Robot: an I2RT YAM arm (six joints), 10 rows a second.
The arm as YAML. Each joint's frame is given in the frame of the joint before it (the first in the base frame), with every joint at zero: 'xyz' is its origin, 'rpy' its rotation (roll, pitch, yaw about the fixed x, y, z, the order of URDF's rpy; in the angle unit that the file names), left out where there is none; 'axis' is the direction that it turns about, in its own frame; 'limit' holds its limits. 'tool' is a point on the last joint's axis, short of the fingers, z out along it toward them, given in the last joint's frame.
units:
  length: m
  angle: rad
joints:
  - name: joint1
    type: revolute
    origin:
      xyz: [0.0, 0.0, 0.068]
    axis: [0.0, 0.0, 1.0]
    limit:
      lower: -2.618
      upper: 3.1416
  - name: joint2
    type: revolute
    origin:
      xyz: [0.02, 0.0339, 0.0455]
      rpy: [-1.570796, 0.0, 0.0]
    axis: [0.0, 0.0, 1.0]
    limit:
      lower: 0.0
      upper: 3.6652
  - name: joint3
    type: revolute
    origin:
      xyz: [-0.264, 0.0, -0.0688]
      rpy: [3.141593, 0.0, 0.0]
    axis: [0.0, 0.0, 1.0]
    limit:
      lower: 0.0
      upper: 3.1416
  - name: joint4
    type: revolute
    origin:
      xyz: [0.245, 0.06, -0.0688]
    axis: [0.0, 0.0, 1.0]
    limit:
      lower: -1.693
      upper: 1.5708
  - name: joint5
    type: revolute
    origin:
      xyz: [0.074, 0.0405, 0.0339]
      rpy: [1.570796, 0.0, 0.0]
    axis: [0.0, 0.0, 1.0]
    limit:
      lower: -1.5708
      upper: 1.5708
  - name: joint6
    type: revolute
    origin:
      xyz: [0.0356, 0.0, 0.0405]
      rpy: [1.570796, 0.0, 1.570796]
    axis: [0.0, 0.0, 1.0]
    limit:
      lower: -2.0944
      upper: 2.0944
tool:
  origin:
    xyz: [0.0, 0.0, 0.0]
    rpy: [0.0, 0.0, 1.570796]
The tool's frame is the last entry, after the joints.
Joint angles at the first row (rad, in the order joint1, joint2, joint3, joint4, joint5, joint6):
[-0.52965, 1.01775, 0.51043, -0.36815, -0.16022, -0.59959]
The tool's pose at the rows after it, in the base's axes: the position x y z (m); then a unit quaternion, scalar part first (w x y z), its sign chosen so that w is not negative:
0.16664 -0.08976 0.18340 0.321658 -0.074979 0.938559 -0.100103
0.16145 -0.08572 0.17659 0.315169 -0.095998 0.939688 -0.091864
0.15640 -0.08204 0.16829 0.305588 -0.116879 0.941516 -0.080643
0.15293 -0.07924 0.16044 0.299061 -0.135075 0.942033 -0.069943
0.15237 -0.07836 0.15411 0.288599 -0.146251 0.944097 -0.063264
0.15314 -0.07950 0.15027 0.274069 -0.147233 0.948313 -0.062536
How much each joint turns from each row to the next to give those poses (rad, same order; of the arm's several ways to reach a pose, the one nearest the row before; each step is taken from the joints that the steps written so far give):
[-0.00065, -0.01036, -0.01404, -0.02802, -0.03348, -0.02322]
[0.00108, -0.01547, -0.02825, -0.01161, -0.01905, -0.03938]
[-0.00042, -0.00687, -0.02870, -0.01229, -0.02020, -0.04146]
[-0.00018, 0.00167, -0.02566, -0.00063, -0.02005, -0.03553]
[0.00214, 0.02028, -0.01181, 0.00350, -0.00323, -0.02342]
[-0.00037, 0.02678, 0.00146, -0.00151, 0.01547, -0.00895]

